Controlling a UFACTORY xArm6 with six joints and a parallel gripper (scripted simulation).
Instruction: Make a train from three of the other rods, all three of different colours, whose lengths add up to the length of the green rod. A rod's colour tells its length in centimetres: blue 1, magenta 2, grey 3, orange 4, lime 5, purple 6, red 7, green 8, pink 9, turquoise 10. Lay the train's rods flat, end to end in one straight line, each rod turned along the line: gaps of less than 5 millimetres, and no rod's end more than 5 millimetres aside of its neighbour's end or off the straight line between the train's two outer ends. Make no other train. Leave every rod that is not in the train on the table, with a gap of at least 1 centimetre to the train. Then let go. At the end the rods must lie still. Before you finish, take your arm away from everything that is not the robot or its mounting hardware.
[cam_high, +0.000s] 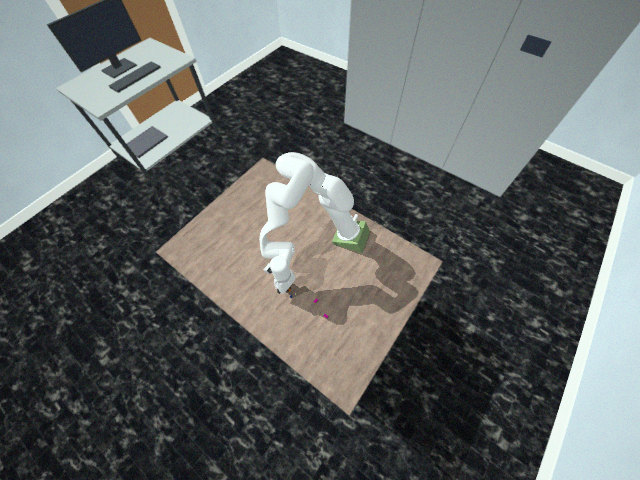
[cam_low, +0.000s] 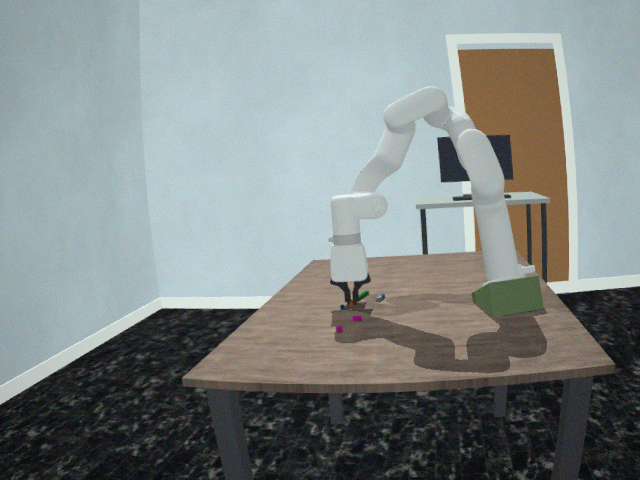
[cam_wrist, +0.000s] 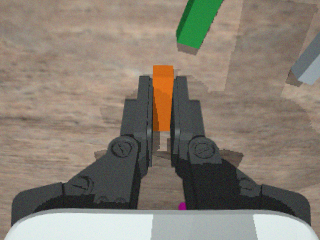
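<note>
Now: hand 80 mm past the grey rod, 20 mm to the left of it and 20 mm above it. Round my hand: green rod (70 mm to the right, 30 mm behind, 20 mm below); then orange rod (20 mm below).
</note>
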